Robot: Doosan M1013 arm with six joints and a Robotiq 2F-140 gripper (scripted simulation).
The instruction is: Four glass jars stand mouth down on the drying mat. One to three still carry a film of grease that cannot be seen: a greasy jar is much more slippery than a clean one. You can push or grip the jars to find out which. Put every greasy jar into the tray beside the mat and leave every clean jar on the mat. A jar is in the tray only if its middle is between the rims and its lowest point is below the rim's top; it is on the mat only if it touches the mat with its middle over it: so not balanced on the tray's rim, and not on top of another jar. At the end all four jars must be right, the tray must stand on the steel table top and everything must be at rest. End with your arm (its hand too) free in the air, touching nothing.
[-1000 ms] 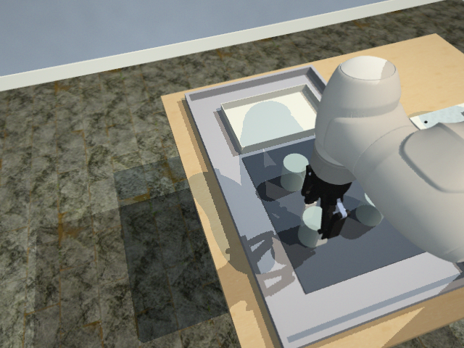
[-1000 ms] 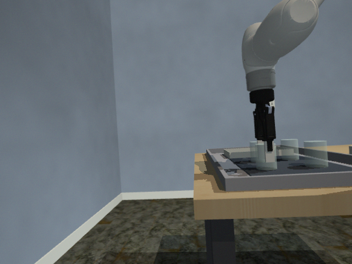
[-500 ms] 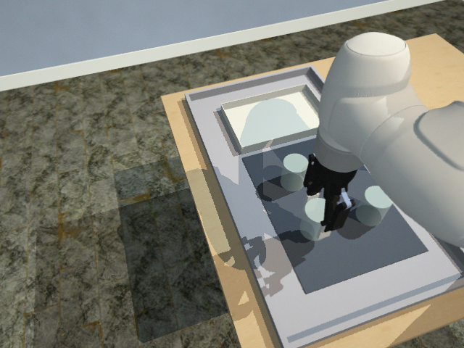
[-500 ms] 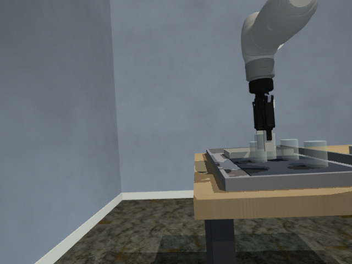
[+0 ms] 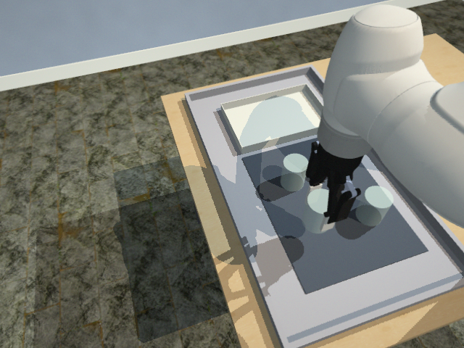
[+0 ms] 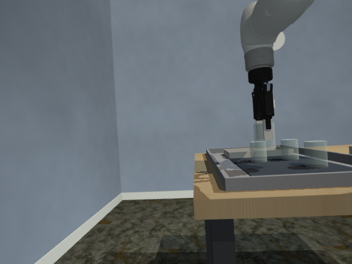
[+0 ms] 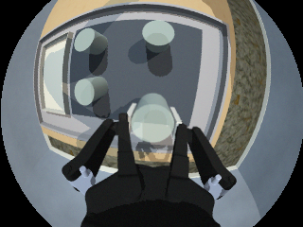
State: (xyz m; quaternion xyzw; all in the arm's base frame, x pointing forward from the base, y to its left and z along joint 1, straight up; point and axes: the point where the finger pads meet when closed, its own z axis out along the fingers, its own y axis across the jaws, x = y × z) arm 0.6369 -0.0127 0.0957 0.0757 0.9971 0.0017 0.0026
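The cream tray is 140 mm behind my hand, 390 mm to the right of it and 120 mm below it. From my hand the other things lie so: dark drying mat: 90 mm behind, 70 mm to the right, 130 mm below; rimmed steel top: 100 mm behind, 180 mm to the right, 130 mm below.
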